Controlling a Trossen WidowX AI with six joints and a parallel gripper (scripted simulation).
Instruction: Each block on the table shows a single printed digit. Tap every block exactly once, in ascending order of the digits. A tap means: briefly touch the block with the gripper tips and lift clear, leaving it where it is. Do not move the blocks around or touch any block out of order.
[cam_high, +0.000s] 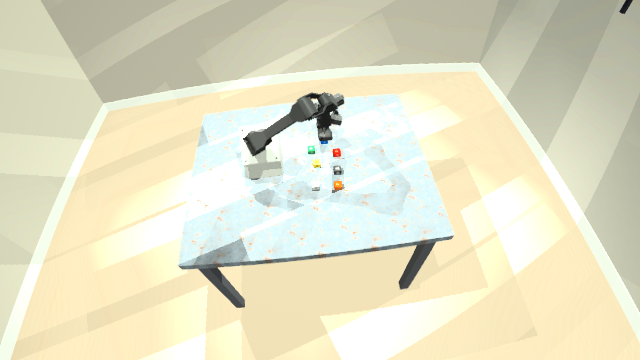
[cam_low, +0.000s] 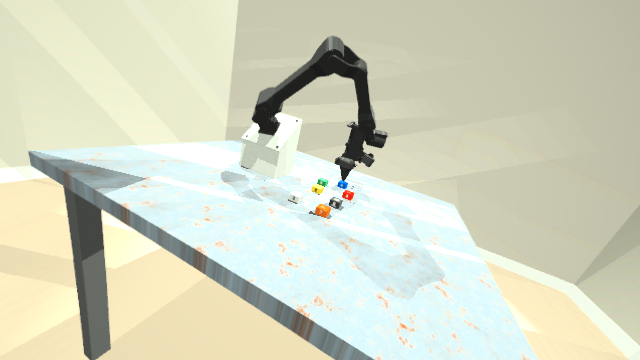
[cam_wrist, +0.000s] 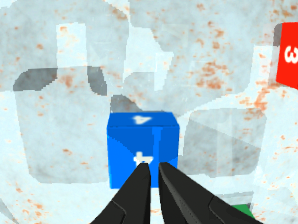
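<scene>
Now: gripper tip 2 cm above the blue block. Also, from my gripper tip: yellow block (6 cm behind, 13 cm to the right, 2 cm below); then green block (7 cm behind, 4 cm to the right, 2 cm below); then red block (4 cm ahead, 9 cm to the right, 2 cm below).
</scene>
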